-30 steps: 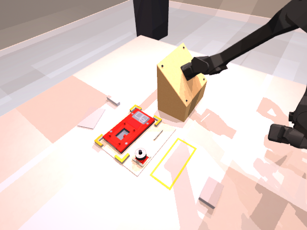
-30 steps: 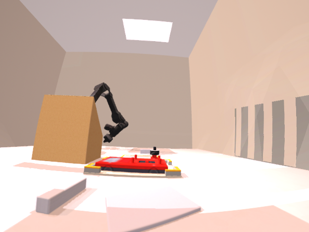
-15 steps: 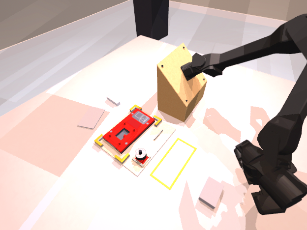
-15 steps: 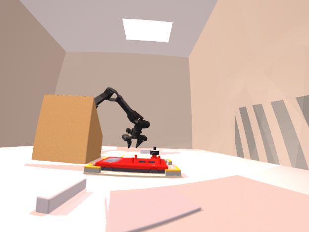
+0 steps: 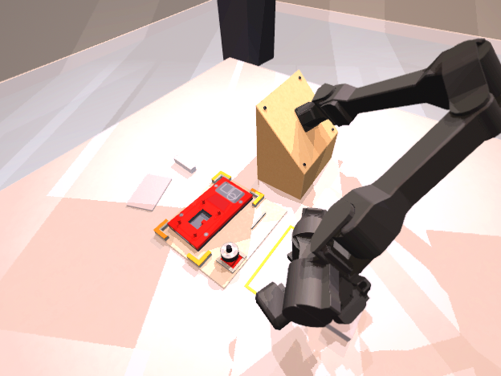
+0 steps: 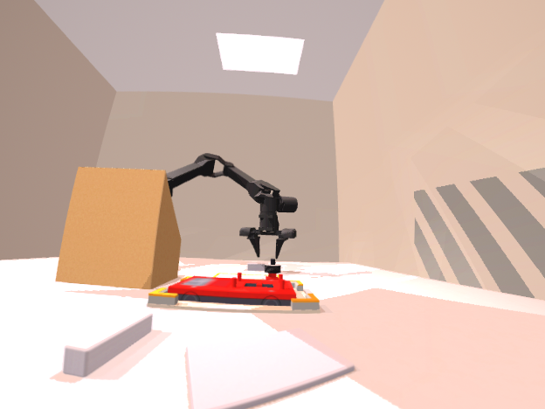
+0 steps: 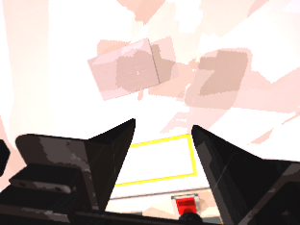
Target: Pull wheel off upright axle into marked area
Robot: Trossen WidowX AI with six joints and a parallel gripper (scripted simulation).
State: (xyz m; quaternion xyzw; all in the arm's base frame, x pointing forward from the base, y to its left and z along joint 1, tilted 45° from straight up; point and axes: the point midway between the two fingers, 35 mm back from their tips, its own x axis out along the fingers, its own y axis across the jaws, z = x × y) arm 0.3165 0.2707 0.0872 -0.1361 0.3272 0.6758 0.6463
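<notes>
The wheel is 30 mm ahead of my gripper tip, 190 mm to the right of it and 10 mm below it. From my gripper tip the other things lie so: axle 30 mm ahead, 190 mm to the right, 10 mm below; then pale flat plate 40 mm ahead, 510 mm to the right, 50 mm below; then pale block 40 mm behind, 60 mm to the left, 40 mm below.
</notes>
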